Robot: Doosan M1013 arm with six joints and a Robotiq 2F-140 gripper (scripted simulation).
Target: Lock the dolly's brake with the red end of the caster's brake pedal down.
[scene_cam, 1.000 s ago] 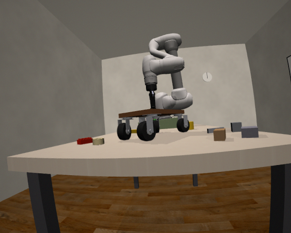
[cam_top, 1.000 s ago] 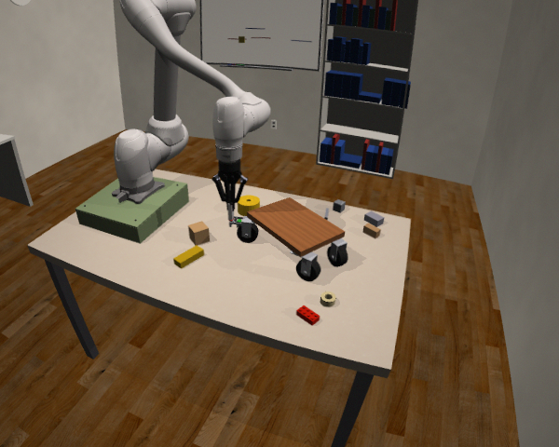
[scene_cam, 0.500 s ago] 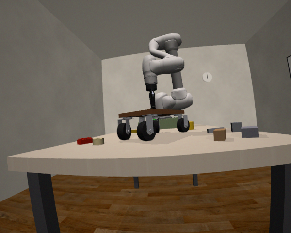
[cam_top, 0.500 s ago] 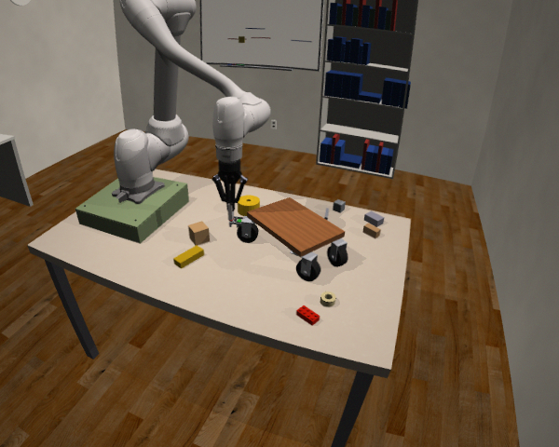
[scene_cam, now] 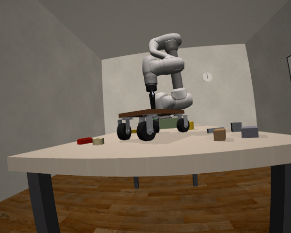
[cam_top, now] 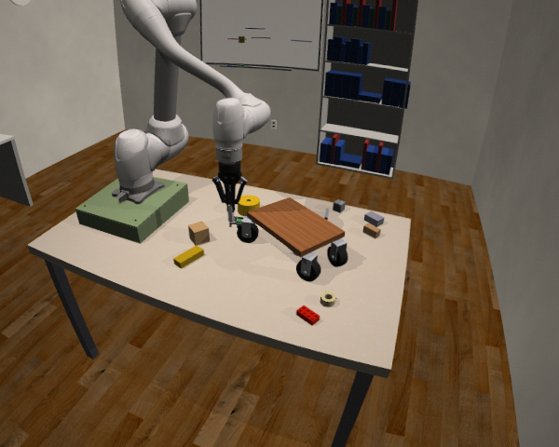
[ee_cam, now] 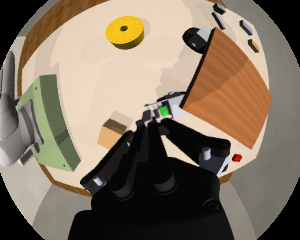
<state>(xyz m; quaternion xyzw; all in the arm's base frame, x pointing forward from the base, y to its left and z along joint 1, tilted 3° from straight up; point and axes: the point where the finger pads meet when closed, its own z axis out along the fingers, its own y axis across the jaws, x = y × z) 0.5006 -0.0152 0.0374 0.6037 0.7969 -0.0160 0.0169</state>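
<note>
Now: the brake pedal 4 cm below my hand and 1 cm ahead of it. From my hand the other things lie so: yellow disc (22 cm to the left, 10 cm below, 5 cm behind); yellow bar (18 cm to the right, 11 cm below, 7 cm behind); tan cube (11 cm behind, 9 cm below, 6 cm to the right).
</note>
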